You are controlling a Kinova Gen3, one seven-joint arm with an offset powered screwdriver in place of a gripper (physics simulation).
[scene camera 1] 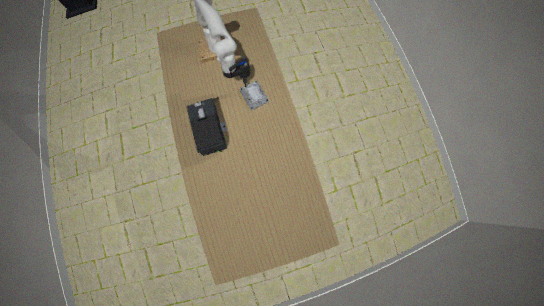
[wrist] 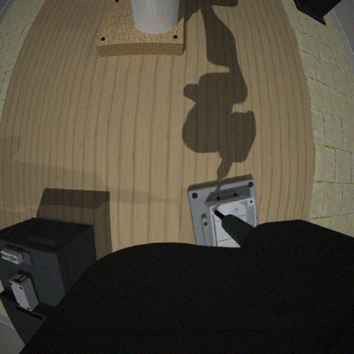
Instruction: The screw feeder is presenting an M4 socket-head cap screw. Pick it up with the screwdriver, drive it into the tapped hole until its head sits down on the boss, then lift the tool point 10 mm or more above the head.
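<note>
My screwdriver point(scene camera 1: 245, 81) point(wrist: 217, 213) is a dark tapered tool. In the wrist view its thin tip appears over the upper left part of a pale, raised housing on a grey plate point(scene camera 1: 256, 104) point(wrist: 198, 220). The gap between the tip and the housing cannot be told. The tip is too small and dark to show whether a screw is on it. The screw feeder point(scene camera 1: 210, 136) point(wrist: 75, 250) is a black box with small grey metal blocks, left of the plate in both views. The tapped hole and the M4 screw cannot be made out. The black tool body hides the plate's lower part in the wrist view.
The white arm point(scene camera 1: 220, 41) reaches in from the top of the scene view. Its white base column point(wrist: 155, 15) stands on a wooden block point(wrist: 140, 48). A dark object point(scene camera 1: 79, 7) point(wrist: 320, 9) stands on the paved floor, beyond the wooden table top point(scene camera 1: 265, 200) point(wrist: 140, 150).
</note>
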